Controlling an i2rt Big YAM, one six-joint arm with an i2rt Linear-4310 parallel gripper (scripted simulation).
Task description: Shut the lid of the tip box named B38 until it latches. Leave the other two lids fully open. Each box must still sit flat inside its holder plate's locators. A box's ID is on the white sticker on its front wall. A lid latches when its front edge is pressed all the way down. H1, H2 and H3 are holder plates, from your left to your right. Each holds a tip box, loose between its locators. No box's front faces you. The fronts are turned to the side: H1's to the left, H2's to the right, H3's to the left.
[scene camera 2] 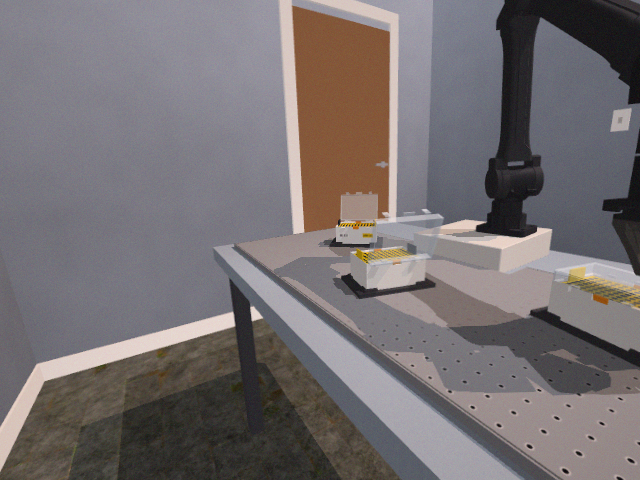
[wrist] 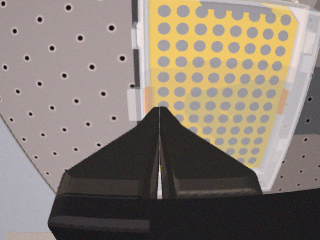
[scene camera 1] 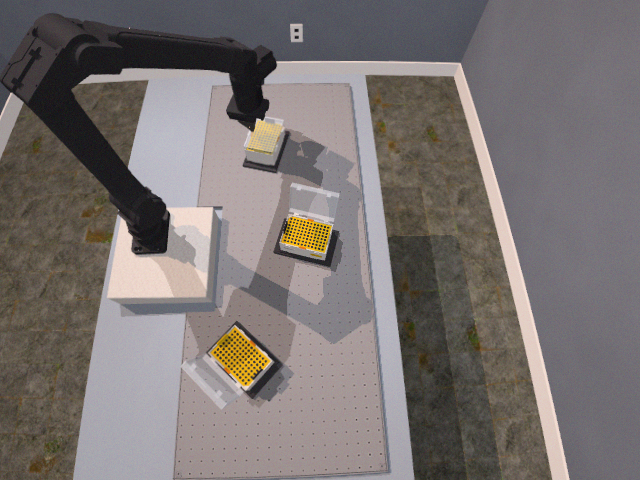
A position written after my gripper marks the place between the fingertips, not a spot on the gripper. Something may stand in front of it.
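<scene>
My gripper [scene camera 1: 253, 130] is visible; the wrist view [wrist: 159, 117] shows my gripper too.
</scene>
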